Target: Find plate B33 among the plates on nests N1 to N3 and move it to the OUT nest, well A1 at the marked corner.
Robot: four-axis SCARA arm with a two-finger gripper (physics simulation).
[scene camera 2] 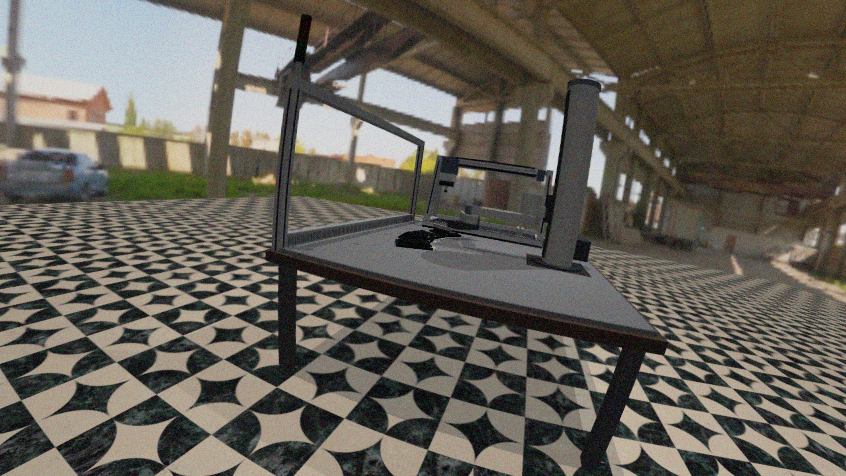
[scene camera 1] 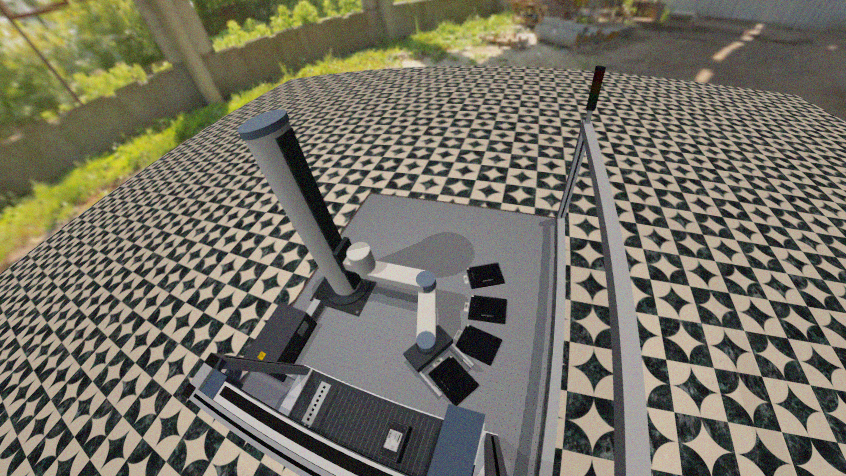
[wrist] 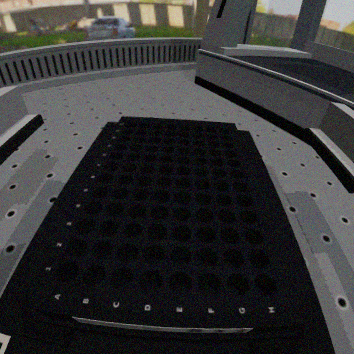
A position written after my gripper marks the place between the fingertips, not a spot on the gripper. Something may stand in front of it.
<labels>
My gripper (scene camera 1: 457, 380) holds nothing. Also in view: a black well plate (wrist: 169, 237).
</labels>
